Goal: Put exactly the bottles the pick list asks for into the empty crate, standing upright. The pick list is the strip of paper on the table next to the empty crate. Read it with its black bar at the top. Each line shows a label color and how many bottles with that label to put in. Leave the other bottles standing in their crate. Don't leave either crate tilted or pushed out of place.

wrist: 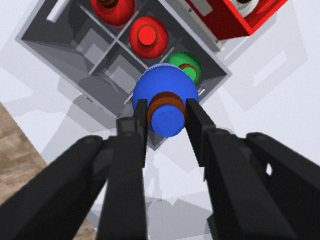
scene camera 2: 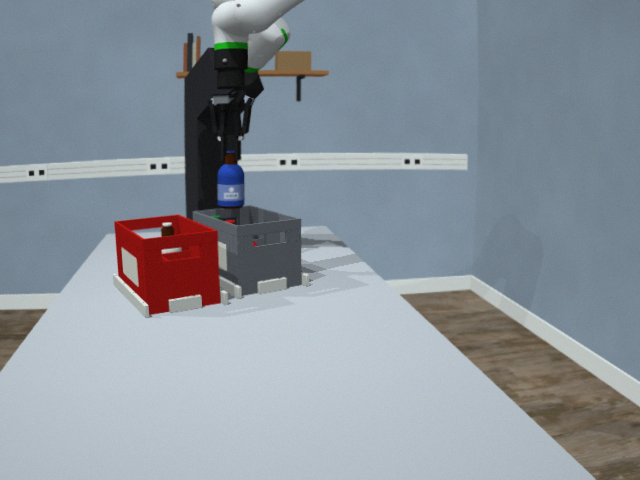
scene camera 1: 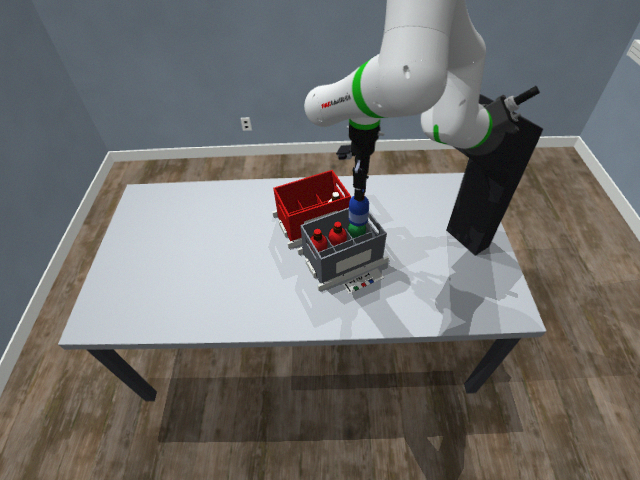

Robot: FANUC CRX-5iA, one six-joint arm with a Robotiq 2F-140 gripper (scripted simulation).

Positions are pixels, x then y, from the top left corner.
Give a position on a grey crate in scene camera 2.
278,254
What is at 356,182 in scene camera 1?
My gripper.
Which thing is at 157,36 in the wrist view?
A red-label bottle.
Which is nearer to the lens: the red crate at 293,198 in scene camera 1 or the grey crate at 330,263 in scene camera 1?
The grey crate.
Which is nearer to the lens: the blue-label bottle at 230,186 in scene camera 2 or the red crate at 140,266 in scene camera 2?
The red crate.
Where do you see a grey crate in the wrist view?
78,48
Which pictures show my gripper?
The wrist view, scene camera 2 and scene camera 1: all of them.
